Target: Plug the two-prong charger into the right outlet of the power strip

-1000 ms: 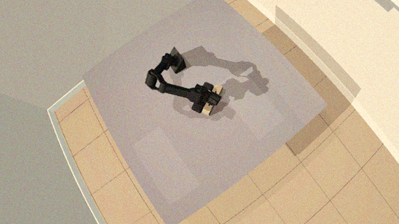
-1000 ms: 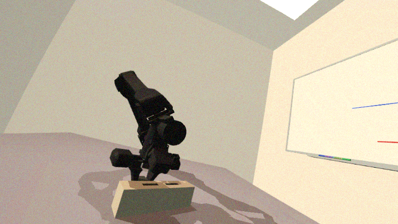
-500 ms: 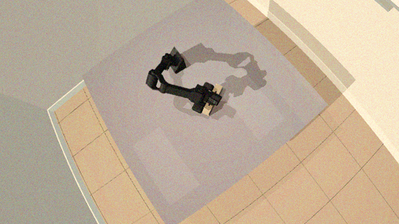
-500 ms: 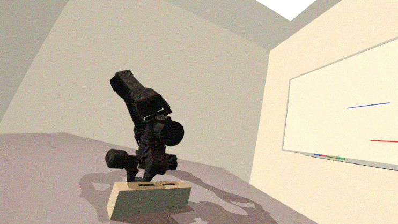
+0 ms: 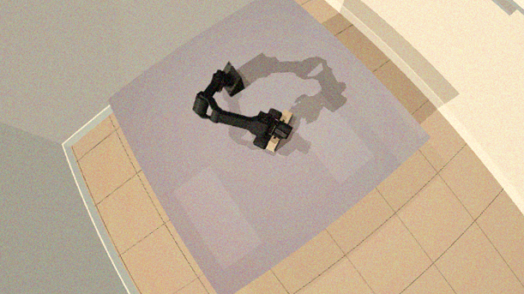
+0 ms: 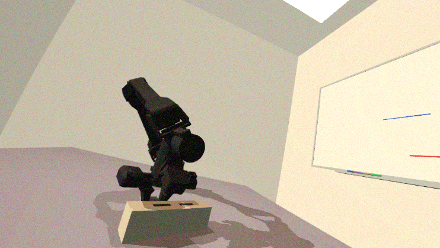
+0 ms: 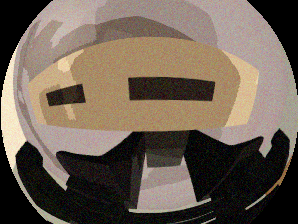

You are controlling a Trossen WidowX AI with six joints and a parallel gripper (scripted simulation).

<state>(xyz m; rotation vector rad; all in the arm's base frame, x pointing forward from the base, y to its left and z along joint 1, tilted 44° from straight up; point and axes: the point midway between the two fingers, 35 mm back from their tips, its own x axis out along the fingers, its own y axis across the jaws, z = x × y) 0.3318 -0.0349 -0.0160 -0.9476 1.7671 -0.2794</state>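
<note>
The two-prong charger lies 10 mm to the left of my gripper tip, 10 mm ahead of it and 10 mm above it.
</note>
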